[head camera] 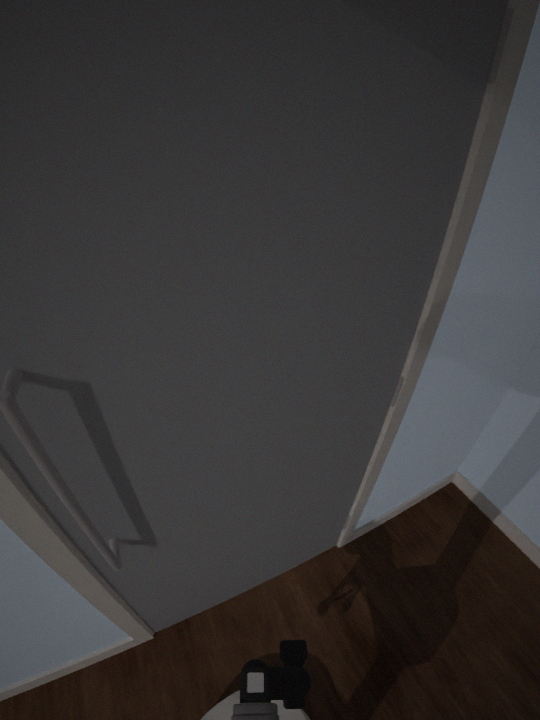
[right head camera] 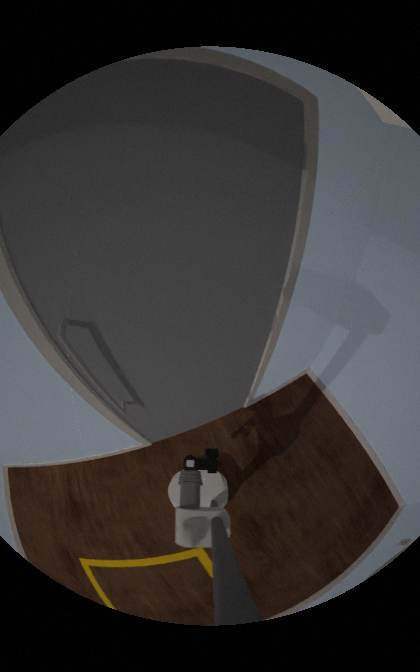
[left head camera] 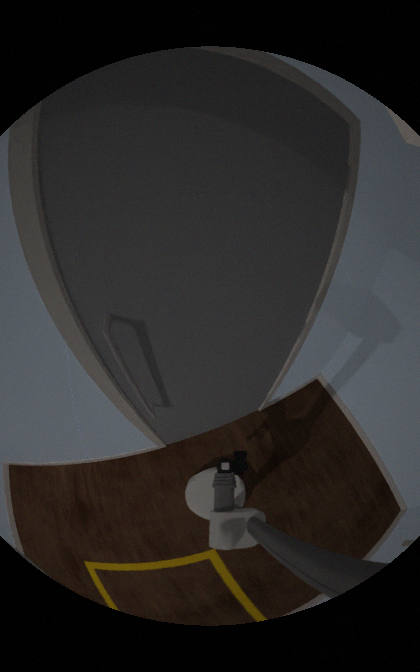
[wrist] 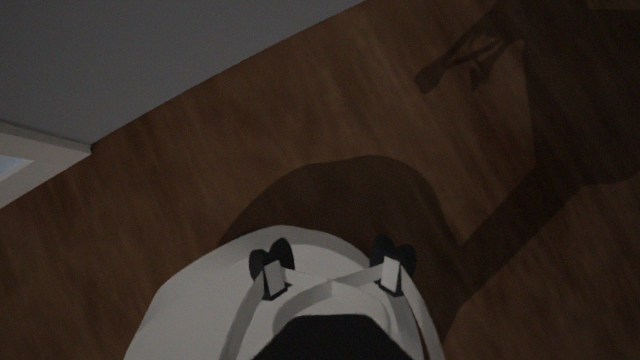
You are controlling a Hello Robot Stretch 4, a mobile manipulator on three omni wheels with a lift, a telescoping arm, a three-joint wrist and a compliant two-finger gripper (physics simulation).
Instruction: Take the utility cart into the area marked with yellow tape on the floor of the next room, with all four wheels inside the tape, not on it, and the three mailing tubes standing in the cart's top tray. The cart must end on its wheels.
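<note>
My gripper is open in the wrist view, its two black-padded fingers apart with no object between them. It points down over my pale base, near the floor in front of the door. The head views hide its fingertips. The yellow tape shows as part of an outline on the floor at the bottom of the left and right head camera views, behind the wrist and beside the arm. The utility cart and the mailing tubes do not show in any view.
A large grey door stands in front, seemingly shut in its frame. Its long bar handle is near the left edge. Pale blue walls flank it, with a corner to the right. My pale base stands below the gripper.
</note>
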